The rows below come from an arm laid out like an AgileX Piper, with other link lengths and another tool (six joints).
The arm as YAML. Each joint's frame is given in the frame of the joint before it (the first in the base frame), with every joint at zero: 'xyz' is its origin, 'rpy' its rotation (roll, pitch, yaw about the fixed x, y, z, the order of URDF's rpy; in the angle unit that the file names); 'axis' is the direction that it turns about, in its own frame. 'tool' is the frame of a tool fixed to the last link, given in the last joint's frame.
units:
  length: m
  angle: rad
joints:
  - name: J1
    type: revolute
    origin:
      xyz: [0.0, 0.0, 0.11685]
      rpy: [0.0, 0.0, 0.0]
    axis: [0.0, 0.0, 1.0]
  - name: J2
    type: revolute
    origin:
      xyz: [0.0, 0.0, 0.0]
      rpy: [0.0, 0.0, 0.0]
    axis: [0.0, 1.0, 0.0]
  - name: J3
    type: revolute
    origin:
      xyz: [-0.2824, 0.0, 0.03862]
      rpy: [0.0, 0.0, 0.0]
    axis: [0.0, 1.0, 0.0]
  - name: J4
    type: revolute
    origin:
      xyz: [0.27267, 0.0, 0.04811]
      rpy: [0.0, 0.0, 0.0]
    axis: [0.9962, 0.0, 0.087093]
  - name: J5
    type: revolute
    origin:
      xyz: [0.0, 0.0, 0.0]
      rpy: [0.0, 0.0, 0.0]
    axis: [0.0, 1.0, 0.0]
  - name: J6
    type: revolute
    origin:
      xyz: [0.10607, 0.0, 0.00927]
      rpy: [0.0, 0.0, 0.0]
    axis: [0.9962, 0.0, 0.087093]
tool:
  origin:
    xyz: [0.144, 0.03, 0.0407]
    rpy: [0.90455, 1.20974, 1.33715]
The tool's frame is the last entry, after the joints.
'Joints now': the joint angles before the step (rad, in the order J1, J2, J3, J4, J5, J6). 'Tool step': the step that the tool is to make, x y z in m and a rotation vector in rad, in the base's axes. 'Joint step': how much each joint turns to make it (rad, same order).
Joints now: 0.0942, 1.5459, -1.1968, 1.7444, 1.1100, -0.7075
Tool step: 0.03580, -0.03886, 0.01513, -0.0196, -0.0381, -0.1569
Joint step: -0.0658, 0.0000, -0.0532, 0.0000, -0.0951, 0.0000
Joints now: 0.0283, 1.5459, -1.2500, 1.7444, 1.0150, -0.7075
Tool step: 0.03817, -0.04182, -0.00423, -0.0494, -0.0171, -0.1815
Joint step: -0.0484, 0.0108, -0.0219, 0.0001, -0.1372, -0.0370
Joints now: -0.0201, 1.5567, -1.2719, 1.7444, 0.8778, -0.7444
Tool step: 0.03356, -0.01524, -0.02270, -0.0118, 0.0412, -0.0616
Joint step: -0.0119, 0.0802, -0.0460, 0.0000, -0.0517, -0.0030
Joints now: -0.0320, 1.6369, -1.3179, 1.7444, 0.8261, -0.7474
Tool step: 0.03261, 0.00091, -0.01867, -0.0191, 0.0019, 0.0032
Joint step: 0.0022, 0.1237, -0.1023, 0.0000, -0.0001, -0.0278
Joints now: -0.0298, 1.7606, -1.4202, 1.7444, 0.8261, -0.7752
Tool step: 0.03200, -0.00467, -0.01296, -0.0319, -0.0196, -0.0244
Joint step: 0.0000, 0.1073, -0.1074, 0.0000, -0.0274, -0.0352
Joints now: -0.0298, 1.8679, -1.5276, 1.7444, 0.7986, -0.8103
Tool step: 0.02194, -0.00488, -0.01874, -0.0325, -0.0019, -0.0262
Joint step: 0.0000, 0.0725, -0.0564, 0.0000, -0.0299, -0.0347
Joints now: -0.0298, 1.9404, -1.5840, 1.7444, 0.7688, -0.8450
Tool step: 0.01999, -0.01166, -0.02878, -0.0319, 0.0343, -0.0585
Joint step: 0.0000, 0.0496, -0.0140, -0.0001, -0.0640, -0.0201
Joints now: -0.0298, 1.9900, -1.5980, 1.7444, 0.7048, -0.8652
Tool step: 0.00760, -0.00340, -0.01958, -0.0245, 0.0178, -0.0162
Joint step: 0.0000, 0.0288, 0.0001, 0.0001, -0.0208, -0.0244
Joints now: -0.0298, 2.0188, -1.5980, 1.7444, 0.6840, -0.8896
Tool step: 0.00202, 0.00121, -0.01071, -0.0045, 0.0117, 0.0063
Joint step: 0.0000, 0.0178, 0.0000, -0.0001, 0.0054, -0.0085
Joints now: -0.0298, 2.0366, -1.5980, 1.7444, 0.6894, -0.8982
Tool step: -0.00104, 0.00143, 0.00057, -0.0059, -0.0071, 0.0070
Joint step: 0.0000, 0.0000, 0.0000, -0.0001, 0.0058, -0.0100
